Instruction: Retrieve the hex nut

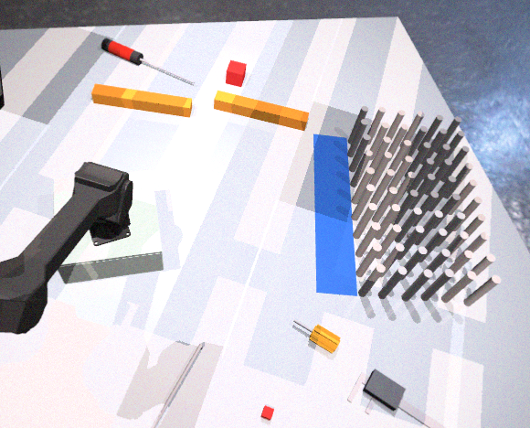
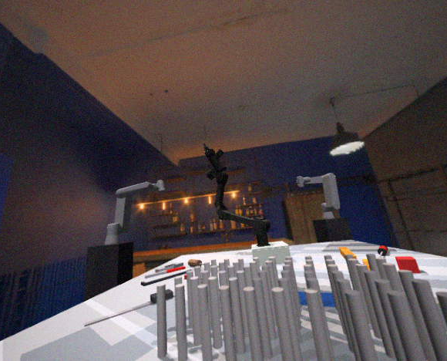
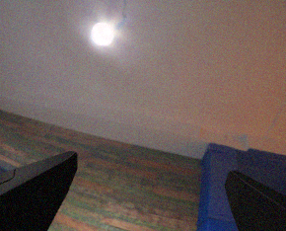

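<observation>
The small red cube is 270 mm ahead of my gripper tip, 110 mm to the right of it and 740 mm below it. Also, from my gripper tip: yellow-handled tool (410 mm ahead, 30 mm to the right, 730 mm below); then blue taped strip (570 mm ahead, 210 mm to the left, 750 mm below); then wooden-handled tool (120 mm ahead, 40 mm to the right, 740 mm below).
</observation>
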